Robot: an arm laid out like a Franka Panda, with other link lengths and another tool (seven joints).
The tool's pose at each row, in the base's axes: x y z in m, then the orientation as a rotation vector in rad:
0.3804 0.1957 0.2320 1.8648 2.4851 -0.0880
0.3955 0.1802 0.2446 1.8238 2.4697 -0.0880
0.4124 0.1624 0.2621 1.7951 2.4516 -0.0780
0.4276 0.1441 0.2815 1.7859 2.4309 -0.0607
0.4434 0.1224 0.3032 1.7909 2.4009 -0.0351
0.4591 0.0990 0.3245 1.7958 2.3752 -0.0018
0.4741 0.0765 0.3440 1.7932 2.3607 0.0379
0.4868 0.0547 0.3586 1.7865 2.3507 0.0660
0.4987 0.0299 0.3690 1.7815 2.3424 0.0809
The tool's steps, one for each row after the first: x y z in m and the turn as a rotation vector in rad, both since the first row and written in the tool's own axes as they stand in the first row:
-0.0198 0.0099 -0.0117 -0.0220 -0.0300 -0.0143
-0.0427 0.0207 -0.0281 -0.0461 -0.0520 -0.0214
-0.0656 0.0297 -0.0464 -0.0684 -0.0633 -0.0174
-0.0922 0.0383 -0.0667 -0.0943 -0.0703 -0.0020
-0.1203 0.0463 -0.0866 -0.1223 -0.0711 0.0118
-0.1472 0.0539 -0.1047 -0.1513 -0.0654 0.0171
-0.1725 0.0597 -0.1179 -0.1734 -0.0632 0.0182
-0.2003 0.0639 -0.1267 -0.1871 -0.0645 0.0194

